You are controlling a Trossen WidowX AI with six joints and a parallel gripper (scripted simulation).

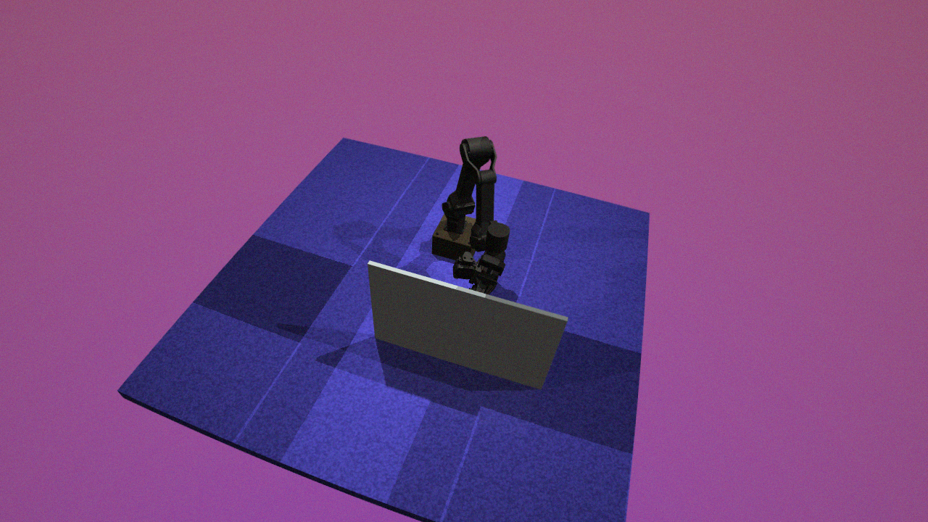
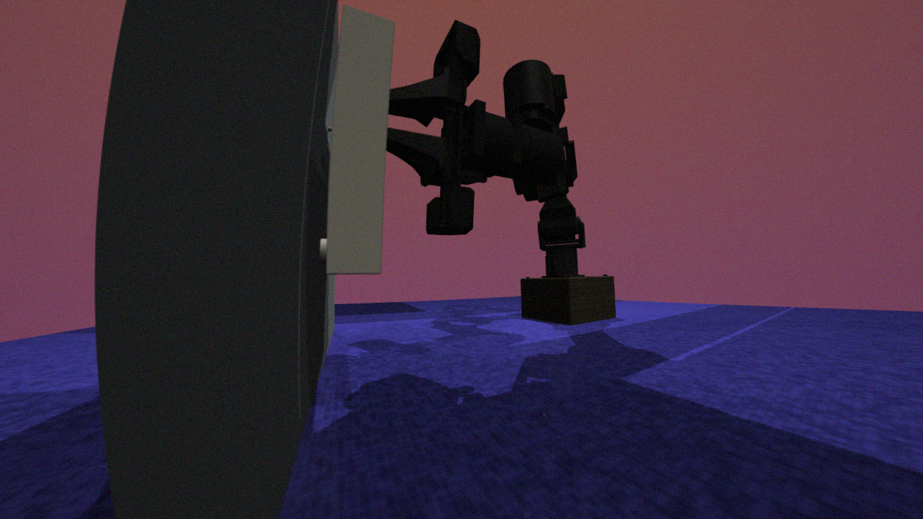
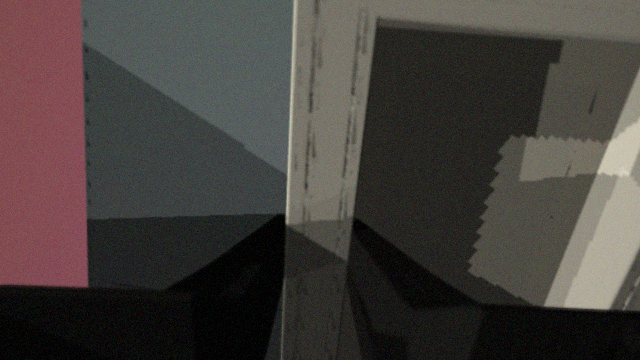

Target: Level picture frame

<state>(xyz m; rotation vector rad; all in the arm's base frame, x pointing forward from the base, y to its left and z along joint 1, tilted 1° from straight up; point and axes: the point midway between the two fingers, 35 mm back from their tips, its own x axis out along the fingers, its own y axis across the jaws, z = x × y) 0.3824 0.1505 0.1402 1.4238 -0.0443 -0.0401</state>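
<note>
Right now my gripper tip is 50 mm above the beige picture frame and 10 mm to the left of it. From my gripper tip the other things lie so: grey wall panel: 60 mm below, 20 mm to the right, 20 mm ahead.
</note>
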